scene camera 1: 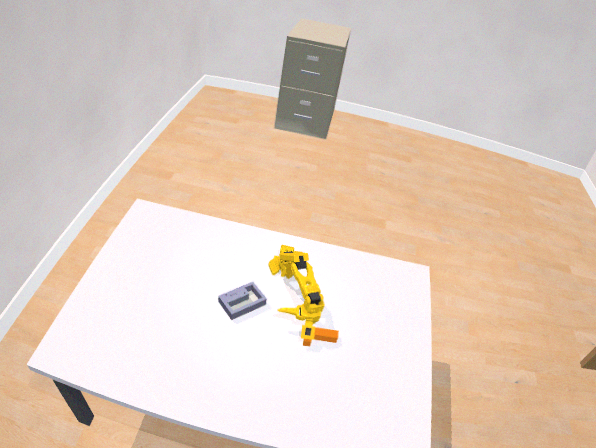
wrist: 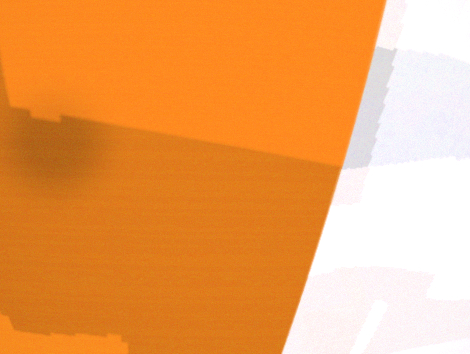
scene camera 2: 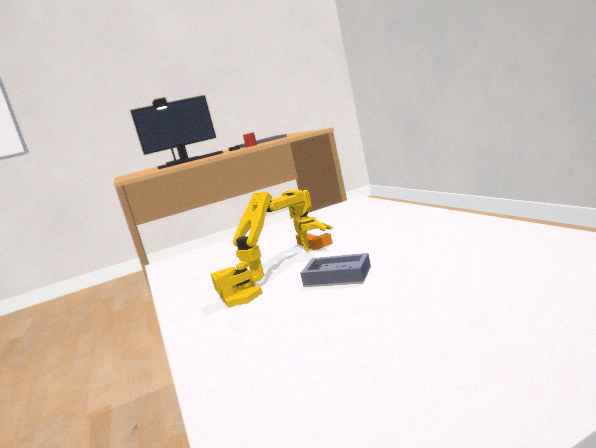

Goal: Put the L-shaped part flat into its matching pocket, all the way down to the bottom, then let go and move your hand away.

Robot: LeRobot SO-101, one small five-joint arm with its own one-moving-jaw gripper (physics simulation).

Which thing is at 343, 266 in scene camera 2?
A grey pocket block.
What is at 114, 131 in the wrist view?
An orange L-shaped part.
